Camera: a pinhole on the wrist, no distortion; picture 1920 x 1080 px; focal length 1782.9 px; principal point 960.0 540.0 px. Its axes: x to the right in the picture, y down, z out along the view. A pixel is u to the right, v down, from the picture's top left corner.
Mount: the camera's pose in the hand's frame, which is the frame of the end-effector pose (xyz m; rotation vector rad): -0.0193 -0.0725 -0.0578 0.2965 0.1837 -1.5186
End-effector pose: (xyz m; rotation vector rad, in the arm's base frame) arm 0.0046 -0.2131 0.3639 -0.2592 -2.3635 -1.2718
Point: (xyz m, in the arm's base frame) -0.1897 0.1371 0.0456
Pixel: 535 772
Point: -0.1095 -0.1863 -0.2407
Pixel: 1844 55
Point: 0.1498 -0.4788 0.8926
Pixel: behind the camera
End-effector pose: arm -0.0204 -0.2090 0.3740 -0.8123 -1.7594 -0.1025
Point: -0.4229 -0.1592 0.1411
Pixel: 544 266
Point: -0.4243 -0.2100 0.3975
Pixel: 1168 1041
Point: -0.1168 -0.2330 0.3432
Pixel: 249 592
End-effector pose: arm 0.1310 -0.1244 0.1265 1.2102 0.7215 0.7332
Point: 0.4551 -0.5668 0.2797
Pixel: 33 145
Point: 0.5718 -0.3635 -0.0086
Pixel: 940 960
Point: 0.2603 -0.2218 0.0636
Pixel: 605 856
